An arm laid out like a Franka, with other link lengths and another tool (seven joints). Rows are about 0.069 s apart.
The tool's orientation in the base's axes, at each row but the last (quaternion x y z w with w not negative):
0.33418 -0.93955 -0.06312 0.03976
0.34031 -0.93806 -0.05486 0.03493
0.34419 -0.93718 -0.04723 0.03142
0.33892 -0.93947 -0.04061 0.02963
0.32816 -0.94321 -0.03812 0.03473
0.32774 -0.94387 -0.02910 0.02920
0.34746 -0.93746 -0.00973 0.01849
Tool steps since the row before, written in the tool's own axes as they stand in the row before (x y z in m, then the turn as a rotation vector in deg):
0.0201 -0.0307 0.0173 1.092 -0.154 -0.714
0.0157 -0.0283 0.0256 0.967 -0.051 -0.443
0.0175 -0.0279 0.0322 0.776 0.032 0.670
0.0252 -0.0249 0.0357 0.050 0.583 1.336
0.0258 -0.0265 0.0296 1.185 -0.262 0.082
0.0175 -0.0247 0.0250 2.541 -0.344 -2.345
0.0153 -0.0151 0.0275 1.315 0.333 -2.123
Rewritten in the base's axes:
0.0016 -0.0347 -0.0209 -0.665 -0.875 0.719
0.0033 -0.0296 -0.0285 -0.663 -0.695 0.460
0.0017 -0.0304 -0.0346 -0.672 -0.434 -0.642
-0.0065 -0.0332 -0.0372 -0.519 0.490 -1.272
-0.0065 -0.0353 -0.0309 -0.773 -0.937 -0.058
-0.0003 -0.0293 -0.0261 -1.605 -1.930 2.403
-0.0029 -0.0213 -0.0275 -1.125 -0.616 2.168

